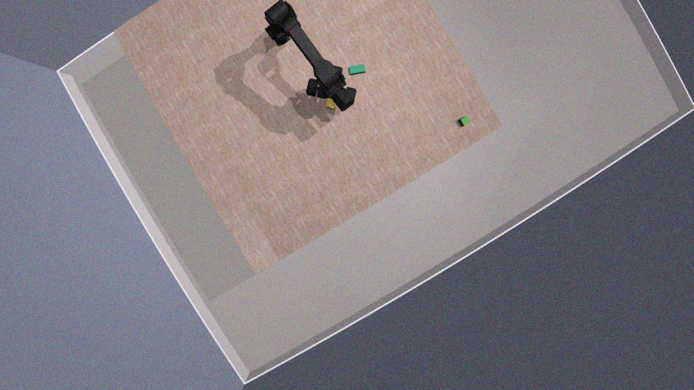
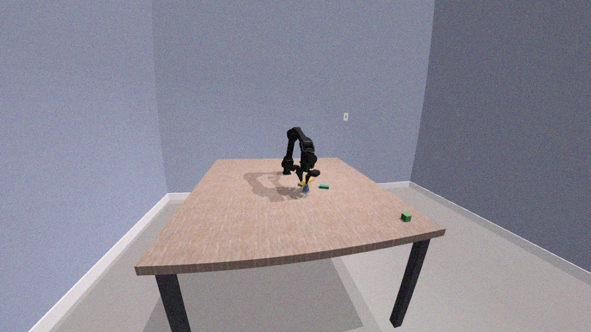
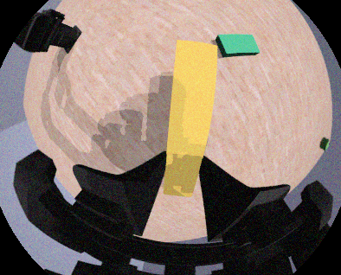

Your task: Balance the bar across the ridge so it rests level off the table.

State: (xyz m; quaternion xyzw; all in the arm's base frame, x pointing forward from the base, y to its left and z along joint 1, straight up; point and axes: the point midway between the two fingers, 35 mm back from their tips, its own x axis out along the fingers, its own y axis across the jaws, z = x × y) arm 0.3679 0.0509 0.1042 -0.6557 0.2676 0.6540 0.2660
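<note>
My gripper tip is 2 cm to the right of the yellow bar and 2 cm past it. From my gripper tip the other things lie so: teal-green block (16 cm to the left, 6 cm below, 6 cm behind); then green cube (45 cm to the left, 37 cm ahead, 5 cm below).
</note>
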